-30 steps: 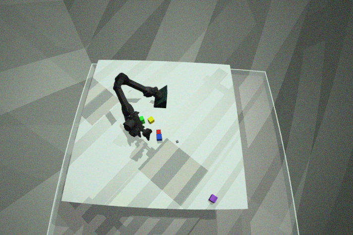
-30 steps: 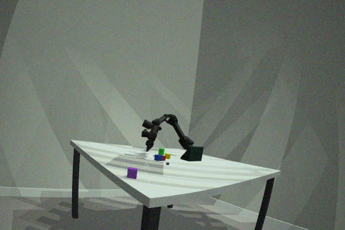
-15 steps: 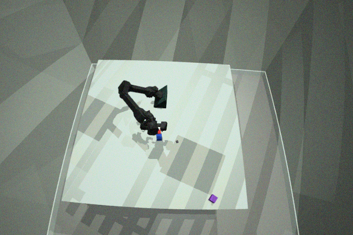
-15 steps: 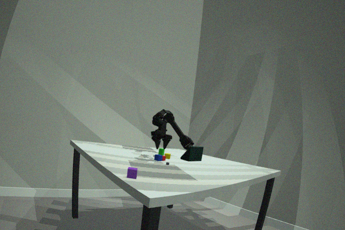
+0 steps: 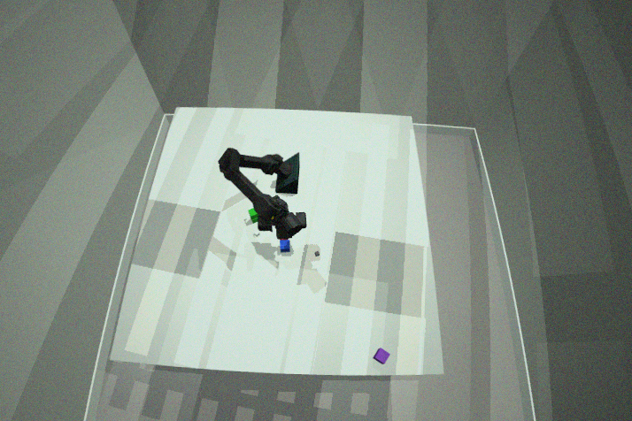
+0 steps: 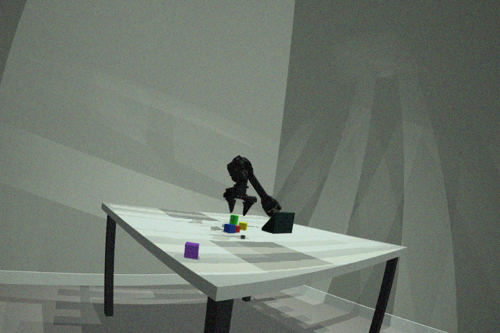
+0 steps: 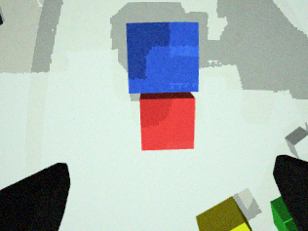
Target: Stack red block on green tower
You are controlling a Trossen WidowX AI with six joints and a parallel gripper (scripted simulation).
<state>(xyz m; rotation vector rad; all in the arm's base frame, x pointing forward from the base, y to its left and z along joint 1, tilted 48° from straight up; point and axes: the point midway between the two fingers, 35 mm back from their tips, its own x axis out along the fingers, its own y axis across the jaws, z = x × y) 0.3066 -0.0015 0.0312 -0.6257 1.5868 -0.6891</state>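
The red block lies 8 cm below my gripper tip. From my gripper tip the other things lie so: tiny dark cube 14 cm to the left, 8 cm below, 8 cm ahead; then yellow block 11 cm behind, 7 cm below, 6 cm to the right; then blue block 7 cm below, 4 cm ahead.
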